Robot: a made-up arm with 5 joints.
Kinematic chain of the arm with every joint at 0, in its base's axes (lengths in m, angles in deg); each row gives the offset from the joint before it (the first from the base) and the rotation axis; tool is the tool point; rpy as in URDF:
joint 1: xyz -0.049 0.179 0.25 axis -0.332 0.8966 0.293
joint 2: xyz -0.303 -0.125 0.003 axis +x
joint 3: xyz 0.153 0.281 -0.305 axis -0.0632 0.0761 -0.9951
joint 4: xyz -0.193 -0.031 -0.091 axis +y
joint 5: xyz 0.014 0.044 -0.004 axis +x
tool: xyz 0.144 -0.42 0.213 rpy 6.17 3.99 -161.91
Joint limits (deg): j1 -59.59..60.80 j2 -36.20..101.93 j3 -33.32..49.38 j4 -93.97..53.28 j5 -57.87..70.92
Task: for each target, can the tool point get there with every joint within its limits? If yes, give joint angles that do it. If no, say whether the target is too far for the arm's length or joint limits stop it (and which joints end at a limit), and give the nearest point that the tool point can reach.
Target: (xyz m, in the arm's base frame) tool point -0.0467 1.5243 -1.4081
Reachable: no: too far | nearest point -0.0274 0.7448 -0.5337 | short by 1.172 m
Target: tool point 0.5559 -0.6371 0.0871
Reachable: no: joint limits stop it (at a limit: joint 1, joint 2, joint 3) | nearest point 0.3316 -0.2196 -0.1128 | short by 0.514 m
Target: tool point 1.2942 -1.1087 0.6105
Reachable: no: too far | nearest point 0.4087 -0.1436 -0.0747 | short by 1.478 m
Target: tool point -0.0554 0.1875 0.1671
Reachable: yes | joints 12.48 24.93 8.80 35.35 -40.84
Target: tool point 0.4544 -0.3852 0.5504
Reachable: no: joint limits stop it (at a limit: joint 1, joint 2, joint 3) | nearest point 0.0185 -0.3117 0.4339 | short by 0.457 m
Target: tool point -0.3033 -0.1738 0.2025
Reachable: yes | joints 24.50 -5.39 -0.87 -25.37 10.41
